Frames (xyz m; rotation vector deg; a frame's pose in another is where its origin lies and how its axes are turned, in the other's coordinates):
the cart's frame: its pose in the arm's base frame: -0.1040 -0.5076 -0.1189 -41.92 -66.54 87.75
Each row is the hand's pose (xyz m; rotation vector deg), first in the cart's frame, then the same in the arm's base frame.
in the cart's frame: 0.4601 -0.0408 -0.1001 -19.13 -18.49 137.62
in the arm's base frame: -0.1297 -0.0388 -0.0646 74.07 4.05 -92.30
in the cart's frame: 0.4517 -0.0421 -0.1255 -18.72 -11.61 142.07
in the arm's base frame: -0.1043 -0.0391 -0.0732 77.69 -2.37 -89.10
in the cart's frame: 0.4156 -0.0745 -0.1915 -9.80 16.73 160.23
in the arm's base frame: -0.0237 -0.0536 -0.0699 85.42 -32.41 -75.70
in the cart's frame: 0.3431 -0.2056 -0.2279 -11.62 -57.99 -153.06
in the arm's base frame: 0.0767 -0.1118 0.0316 83.07 -80.57 -44.36
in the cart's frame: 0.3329 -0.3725 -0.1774 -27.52 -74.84 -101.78
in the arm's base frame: 0.0954 -0.1370 0.2034 66.05 -120.42 -4.11
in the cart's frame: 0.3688 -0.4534 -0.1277 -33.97 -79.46 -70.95
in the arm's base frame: 0.0706 -0.1178 0.3000 50.94 -138.74 22.29
